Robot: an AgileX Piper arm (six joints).
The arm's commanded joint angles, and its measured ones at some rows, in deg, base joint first. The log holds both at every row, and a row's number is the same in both.
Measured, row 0:
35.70 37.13 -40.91 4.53 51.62 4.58
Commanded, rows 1 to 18:
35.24 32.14 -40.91 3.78 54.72 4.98
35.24 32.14 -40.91 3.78 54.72 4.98
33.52 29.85 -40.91 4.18 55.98 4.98
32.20 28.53 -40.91 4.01 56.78 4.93
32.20 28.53 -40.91 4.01 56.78 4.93
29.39 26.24 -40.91 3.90 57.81 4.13
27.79 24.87 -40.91 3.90 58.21 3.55
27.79 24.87 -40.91 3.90 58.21 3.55
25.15 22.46 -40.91 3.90 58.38 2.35
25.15 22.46 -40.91 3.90 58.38 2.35
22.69 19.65 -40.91 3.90 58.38 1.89
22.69 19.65 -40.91 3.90 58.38 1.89
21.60 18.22 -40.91 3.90 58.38 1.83
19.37 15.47 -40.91 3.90 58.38 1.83
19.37 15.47 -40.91 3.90 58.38 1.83
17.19 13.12 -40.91 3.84 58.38 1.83
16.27 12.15 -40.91 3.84 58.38 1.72
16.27 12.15 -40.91 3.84 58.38 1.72
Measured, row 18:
19.14 15.07 -40.91 4.30 58.44 2.81
